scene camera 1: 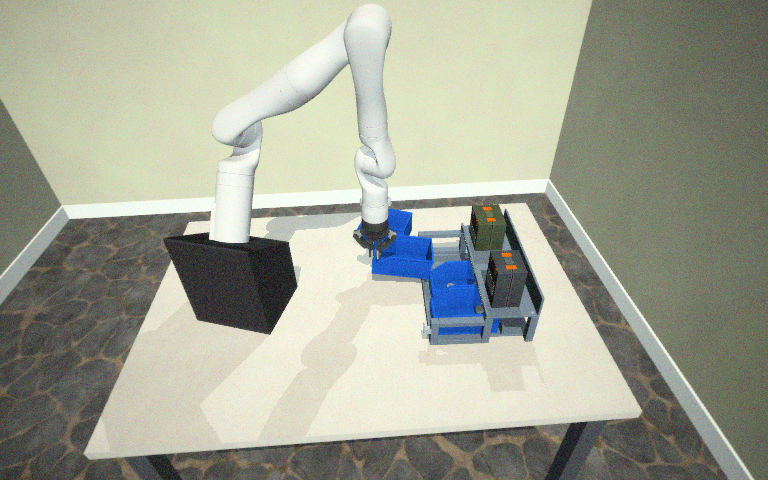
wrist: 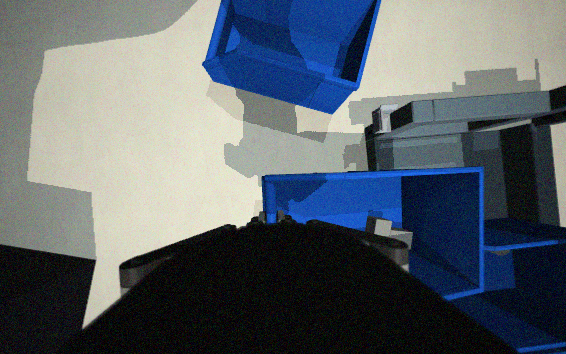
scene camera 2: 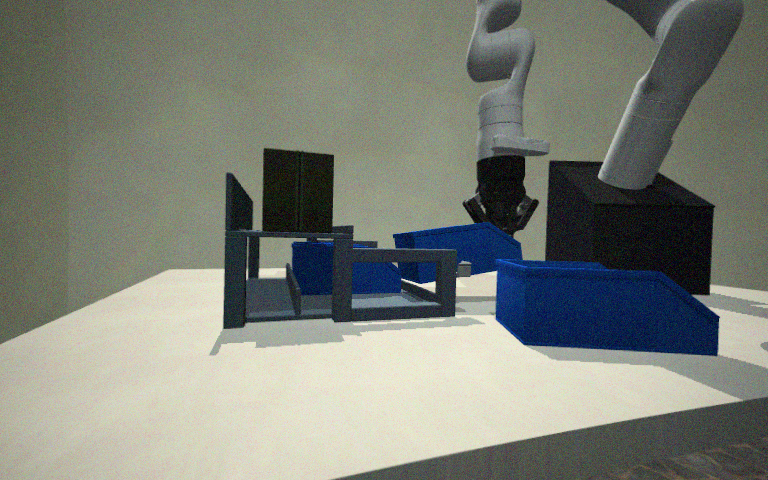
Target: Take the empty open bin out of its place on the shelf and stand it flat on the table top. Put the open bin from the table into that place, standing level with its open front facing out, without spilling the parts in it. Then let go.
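Places are measured from the arm's base along level axes (x left, y back, z up), in centimetres.
Where they show: gripper, fingertip midpoint: (scene camera 1: 375, 257) (wrist: 271, 220) (scene camera 2: 501, 257); arm's base at its link origin: (scene camera 1: 230, 240) (scene camera 2: 621, 180).
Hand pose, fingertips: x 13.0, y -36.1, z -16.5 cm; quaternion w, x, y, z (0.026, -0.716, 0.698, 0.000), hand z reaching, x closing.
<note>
Each offset is from my fingertips to the top centre of the thing. "spot": to the spot under its first point.
My gripper (scene camera 1: 373, 253) (wrist: 271, 220) is shut on the front wall of a blue open bin @(spot: dx -5.5, dy -8.7, dz +3.5 cm) (scene camera 1: 403, 261) (scene camera 2: 455, 250) (wrist: 340, 187), which holds grey parts @(spot: dx -1.2, dy -11.7, dz -1.4 cm) (wrist: 380, 226). This bin hangs above the table in front of the shelf (scene camera 1: 485, 330) (scene camera 2: 342, 280) (wrist: 480, 108), tilted with its front higher than its back. Its back end is close to the neighbouring shelf bin. In scene camera 2 the fingertips are hidden by the bin. The empty blue bin @(spot: dx +23.3, dy -7.1, dz -2.0 cm) (scene camera 1: 400, 217) (scene camera 2: 611, 310) (wrist: 280, 85) stands upright on the table, beside the shelf's vacant end place.
Two more blue bins @(spot: dx -2.9, dy -23.5, dz -3.3 cm) (scene camera 1: 453, 273) @(spot: dx -13.7, dy -23.5, dz -4.7 cm) (scene camera 1: 455, 303) with parts sit in the shelf's lower tier. A green box @(dx +5.0, dy -33.0, dz +13.0 cm) (scene camera 1: 488, 229) (scene camera 2: 298, 189) and a grey box @(dx -18.1, dy -34.5, dz +15.5 cm) (scene camera 1: 505, 281) stand on its top board. Small light tabs (scene camera 1: 425, 330) (scene camera 2: 463, 268) (wrist: 385, 118) project at its front. The black robot pedestal (scene camera 1: 237, 283) (scene camera 2: 628, 243) stands opposite.
</note>
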